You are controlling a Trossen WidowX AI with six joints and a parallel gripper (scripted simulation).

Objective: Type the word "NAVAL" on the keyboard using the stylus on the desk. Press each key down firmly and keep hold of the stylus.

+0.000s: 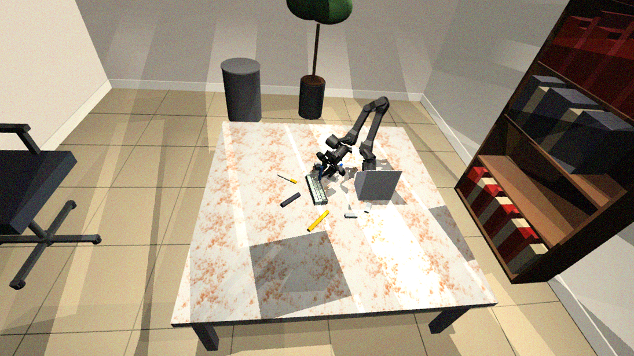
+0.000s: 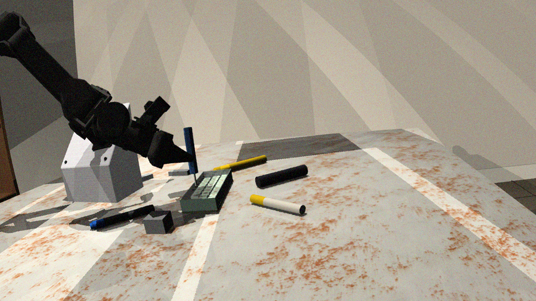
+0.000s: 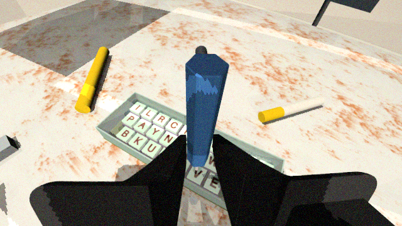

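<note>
The dark cylinder lies 160 mm ahead of my gripper tip, 90 mm to the left of it and 70 mm below it. From my gripper tip the other things lie so: white-and-yellow marker: 160 mm ahead, 80 mm below, 60 mm to the right; blue stylus: 20 mm below; grey cube: 150 mm to the right, 70 mm below, 20 mm behind.
</note>
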